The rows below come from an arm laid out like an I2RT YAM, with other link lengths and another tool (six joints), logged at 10 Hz.
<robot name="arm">
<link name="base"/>
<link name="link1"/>
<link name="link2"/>
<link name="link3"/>
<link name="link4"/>
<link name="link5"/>
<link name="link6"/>
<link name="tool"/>
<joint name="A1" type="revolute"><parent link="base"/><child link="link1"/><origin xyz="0 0 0.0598"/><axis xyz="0 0 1"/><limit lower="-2.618" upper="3.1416"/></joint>
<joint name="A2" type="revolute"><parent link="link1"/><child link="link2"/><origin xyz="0.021 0.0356 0.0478" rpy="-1.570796 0 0"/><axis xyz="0 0 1"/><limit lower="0" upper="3.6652"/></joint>
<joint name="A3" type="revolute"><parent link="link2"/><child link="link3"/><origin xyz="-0.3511 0 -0.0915" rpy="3.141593 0 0"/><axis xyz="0 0 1"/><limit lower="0" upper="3.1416"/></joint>
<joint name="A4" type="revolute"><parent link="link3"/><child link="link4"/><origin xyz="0.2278 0.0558 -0.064" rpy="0 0 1.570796"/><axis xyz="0 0 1"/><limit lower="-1.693" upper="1.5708"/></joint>
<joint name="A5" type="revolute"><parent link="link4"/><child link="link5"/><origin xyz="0.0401 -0.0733 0.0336" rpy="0 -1.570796 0"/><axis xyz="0 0 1"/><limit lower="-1.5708" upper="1.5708"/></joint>
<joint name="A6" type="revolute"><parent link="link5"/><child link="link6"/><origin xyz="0 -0.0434 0.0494" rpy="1.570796 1.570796 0"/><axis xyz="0 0 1"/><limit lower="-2.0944" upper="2.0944"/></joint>
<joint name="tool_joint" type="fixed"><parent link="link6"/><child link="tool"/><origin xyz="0.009 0.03 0.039" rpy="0.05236 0 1.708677"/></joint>
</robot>
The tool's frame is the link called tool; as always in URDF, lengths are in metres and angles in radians.
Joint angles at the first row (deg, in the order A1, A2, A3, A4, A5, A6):
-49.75 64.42 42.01 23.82 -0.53 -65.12
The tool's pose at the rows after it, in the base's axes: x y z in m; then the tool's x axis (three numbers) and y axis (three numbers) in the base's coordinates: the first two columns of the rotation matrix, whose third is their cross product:
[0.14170 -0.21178 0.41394 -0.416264 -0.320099 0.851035 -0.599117 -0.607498 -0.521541]
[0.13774 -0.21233 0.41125 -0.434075 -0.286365 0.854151 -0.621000 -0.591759 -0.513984]
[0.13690 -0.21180 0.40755 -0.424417 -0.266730 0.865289 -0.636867 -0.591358 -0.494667]
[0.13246 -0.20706 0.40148 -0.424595 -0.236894 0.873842 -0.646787 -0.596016 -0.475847]
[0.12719 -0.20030 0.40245 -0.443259 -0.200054 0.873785 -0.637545 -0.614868 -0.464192]
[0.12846 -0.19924 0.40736 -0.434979 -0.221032 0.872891 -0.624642 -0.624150 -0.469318]
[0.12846 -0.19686 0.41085 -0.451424 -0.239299 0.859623 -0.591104 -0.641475 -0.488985]
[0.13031 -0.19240 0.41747 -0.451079 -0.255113 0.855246 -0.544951 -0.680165 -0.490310]
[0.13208 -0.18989 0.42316 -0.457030 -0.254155 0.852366 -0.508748 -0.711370 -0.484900]
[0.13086 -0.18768 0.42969 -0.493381 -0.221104 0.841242 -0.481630 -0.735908 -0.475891]
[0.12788 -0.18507 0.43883 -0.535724 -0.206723 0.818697 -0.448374 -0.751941 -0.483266]
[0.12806 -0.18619 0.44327 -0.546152 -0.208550 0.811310 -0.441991 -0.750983 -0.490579]
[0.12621 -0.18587 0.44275 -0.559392 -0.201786 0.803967 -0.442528 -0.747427 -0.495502]
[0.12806 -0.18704 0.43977 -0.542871 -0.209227 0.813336 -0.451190 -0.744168 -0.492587]
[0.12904 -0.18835 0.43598 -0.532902 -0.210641 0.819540 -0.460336 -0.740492 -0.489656]
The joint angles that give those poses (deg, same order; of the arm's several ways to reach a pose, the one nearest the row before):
-49.75 63.90 41.31 24.52 -0.44 -66.26
-49.83 63.81 39.91 26.89 1.84 -66.79
-49.83 63.81 38.85 28.12 2.55 -68.11
-49.83 63.02 36.31 31.01 3.25 -69.34
-49.83 61.88 34.46 34.36 3.25 -69.96
-49.83 61.44 36.03 31.65 1.94 -69.53
-49.83 61.09 36.30 31.82 0.27 -67.94
-49.83 60.65 37.09 31.73 -2.98 -67.24
-49.84 60.73 37.44 33.13 -5.19 -66.88
-49.75 61.00 36.83 37.61 -5.45 -66.45
-49.75 60.82 37.09 40.34 -5.63 -64.87
-49.75 61.00 37.97 40.08 -5.45 -64.25
-49.75 60.91 37.44 41.13 -4.75 -63.90
-49.75 61.08 37.44 40.17 -5.01 -64.42
-49.83 61.35 37.00 40.16 -5.01 -64.86

